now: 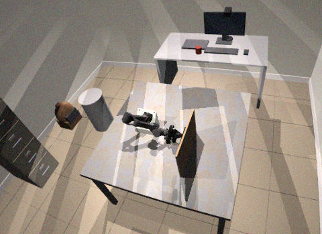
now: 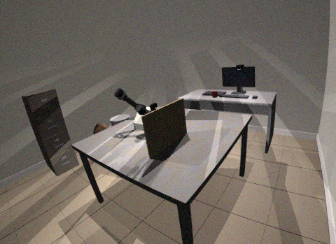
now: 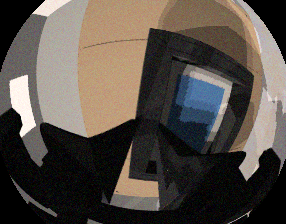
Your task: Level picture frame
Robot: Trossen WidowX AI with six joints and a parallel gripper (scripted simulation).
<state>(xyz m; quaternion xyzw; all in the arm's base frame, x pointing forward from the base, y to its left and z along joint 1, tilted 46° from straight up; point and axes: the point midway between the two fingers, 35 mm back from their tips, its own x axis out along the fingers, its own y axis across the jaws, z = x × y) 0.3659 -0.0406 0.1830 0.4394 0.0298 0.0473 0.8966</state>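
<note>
Now: the picture frame 1 cm ahead of my gripper tip, 1 cm to the left of it and 5 cm below it. Also, from my gripper tip: tan board wall: 2 cm ahead, 7 cm below.
</note>
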